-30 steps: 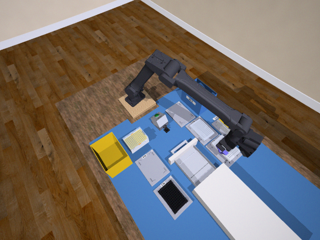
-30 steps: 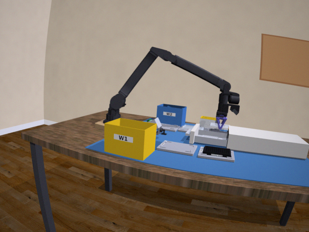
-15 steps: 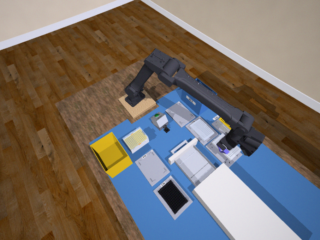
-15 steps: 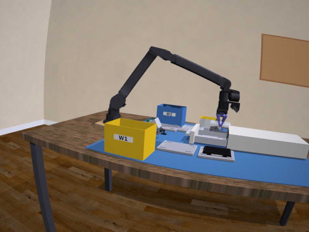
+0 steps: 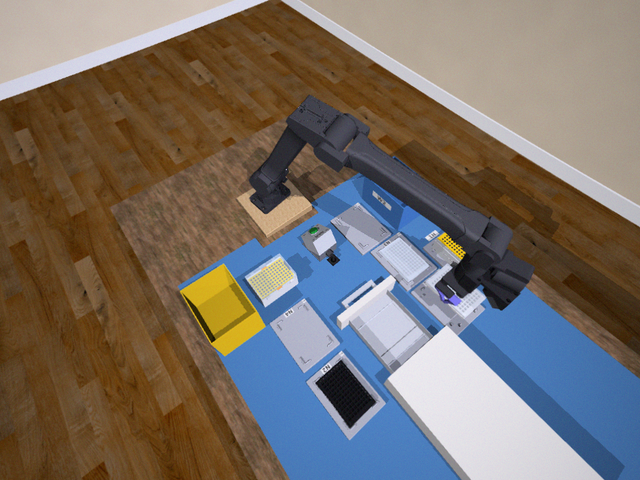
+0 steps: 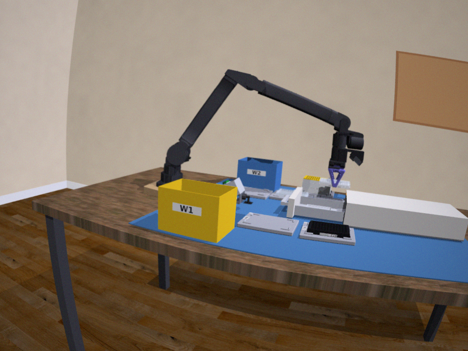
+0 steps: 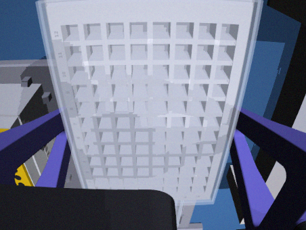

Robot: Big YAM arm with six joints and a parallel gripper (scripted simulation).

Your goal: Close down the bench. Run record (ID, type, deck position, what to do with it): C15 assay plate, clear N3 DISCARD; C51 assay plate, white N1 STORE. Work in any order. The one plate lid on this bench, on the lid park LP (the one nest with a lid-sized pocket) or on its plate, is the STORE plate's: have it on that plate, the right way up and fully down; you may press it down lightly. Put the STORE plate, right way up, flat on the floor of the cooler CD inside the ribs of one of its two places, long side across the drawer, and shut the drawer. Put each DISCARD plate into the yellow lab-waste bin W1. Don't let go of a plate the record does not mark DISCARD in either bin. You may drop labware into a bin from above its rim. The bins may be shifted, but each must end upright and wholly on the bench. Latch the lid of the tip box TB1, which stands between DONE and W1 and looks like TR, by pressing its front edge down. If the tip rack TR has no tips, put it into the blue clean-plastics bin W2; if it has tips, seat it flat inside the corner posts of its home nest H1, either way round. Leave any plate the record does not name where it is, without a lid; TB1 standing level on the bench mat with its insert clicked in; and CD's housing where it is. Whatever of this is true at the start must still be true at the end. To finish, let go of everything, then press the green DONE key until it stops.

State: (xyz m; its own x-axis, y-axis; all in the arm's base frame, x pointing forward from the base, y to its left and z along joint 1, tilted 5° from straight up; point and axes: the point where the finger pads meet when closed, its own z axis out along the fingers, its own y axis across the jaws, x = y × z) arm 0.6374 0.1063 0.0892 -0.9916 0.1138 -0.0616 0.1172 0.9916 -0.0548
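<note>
Now: the cooler drawer 19 cm to the right of my hand, 6 cm below it and 4 cm behind it. Also, from my hand: clear plate lid: right at my hand; white plate: right at my hand; nest N1: 8 cm below.
</note>
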